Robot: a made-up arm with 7 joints.
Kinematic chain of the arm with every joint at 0, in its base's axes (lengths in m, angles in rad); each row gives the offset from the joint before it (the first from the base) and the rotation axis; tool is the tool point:
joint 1: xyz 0 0 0.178 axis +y
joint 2: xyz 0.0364 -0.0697 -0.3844 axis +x
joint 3: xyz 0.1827 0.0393 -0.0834 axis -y
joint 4: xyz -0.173 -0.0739 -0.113 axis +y
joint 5: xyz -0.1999 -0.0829 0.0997 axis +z
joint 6: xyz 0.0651 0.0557 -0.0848 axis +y
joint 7: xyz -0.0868 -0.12 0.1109 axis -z
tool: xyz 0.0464 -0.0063 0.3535
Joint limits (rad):
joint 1: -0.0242..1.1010
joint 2: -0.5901..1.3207
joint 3: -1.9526..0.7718
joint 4: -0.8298..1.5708
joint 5: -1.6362..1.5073
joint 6: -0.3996..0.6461
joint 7: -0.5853..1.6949
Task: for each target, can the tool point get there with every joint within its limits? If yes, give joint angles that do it. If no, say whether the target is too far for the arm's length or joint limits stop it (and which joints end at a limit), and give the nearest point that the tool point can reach.
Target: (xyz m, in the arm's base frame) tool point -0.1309 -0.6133 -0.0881
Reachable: yes | joints 0.9757 1.1686 -0.9665 -0.1230 -1.0327 -0.1944 0.9376
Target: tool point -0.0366 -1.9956 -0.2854
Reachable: no: too far | nearest point -0.0355 -0.8145 -0.2719 | short by 1.181 m
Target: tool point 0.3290 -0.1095 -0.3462
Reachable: yes | joints 0.6814 -0.0012 -1.6232 -0.1901 1.0302 0.3794 1.4210
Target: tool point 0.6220 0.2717 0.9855
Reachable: no: joint limits stop it (at a limit: joint 1, joint 2, joint 4, joint 5) | nearest point 0.4488 0.0315 0.4812 | short by 0.585 m
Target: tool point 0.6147 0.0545 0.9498
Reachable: no: joint limits stop it (at a limit: joint 1, joint 2, joint 3, joint 4, joint 5, joint 6, joint 7) | nearest point 0.4304 -0.0443 0.5170 | short by 0.481 m
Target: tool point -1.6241 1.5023 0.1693
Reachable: no: too far | nearest point -0.8141 0.5464 0.0080 | short by 1.263 m
